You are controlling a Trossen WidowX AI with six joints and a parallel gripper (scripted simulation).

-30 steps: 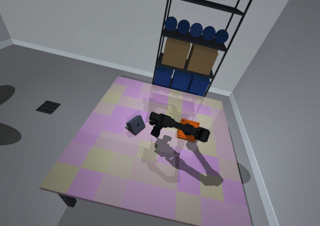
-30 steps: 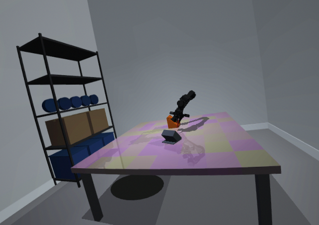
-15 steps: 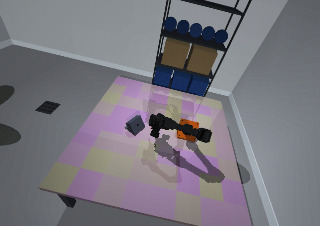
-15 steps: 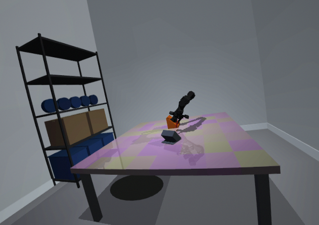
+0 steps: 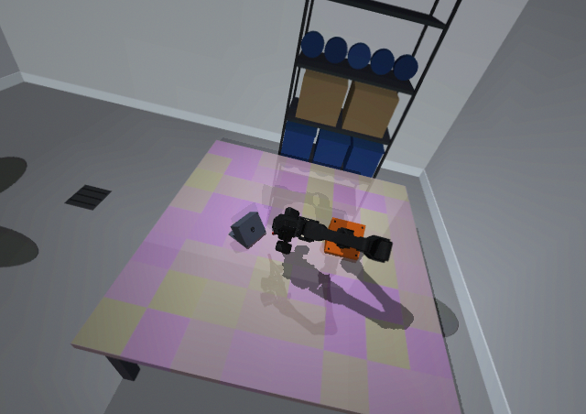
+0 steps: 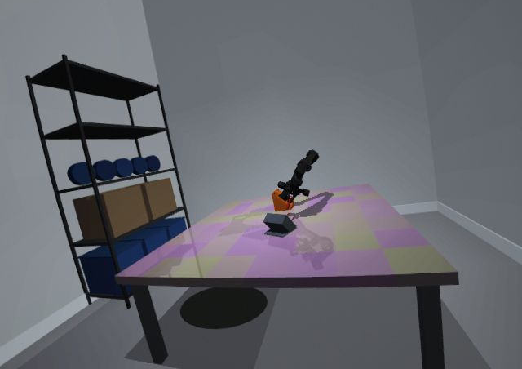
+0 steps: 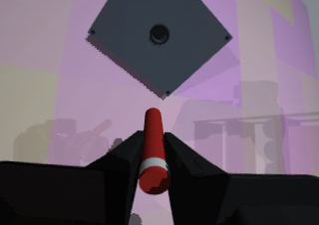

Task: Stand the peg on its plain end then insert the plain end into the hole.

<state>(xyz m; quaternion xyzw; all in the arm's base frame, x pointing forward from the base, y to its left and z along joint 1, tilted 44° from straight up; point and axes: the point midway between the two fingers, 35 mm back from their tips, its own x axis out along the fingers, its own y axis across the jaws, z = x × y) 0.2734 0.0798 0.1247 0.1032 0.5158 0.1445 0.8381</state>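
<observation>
Now: the sloped panel 14 cm ahead of my gripper tip, 3 cm to the right of it and 7 cm below it. The rest, counted from my gripper tip: red peg: 1 cm behind, 1 cm above.
</observation>
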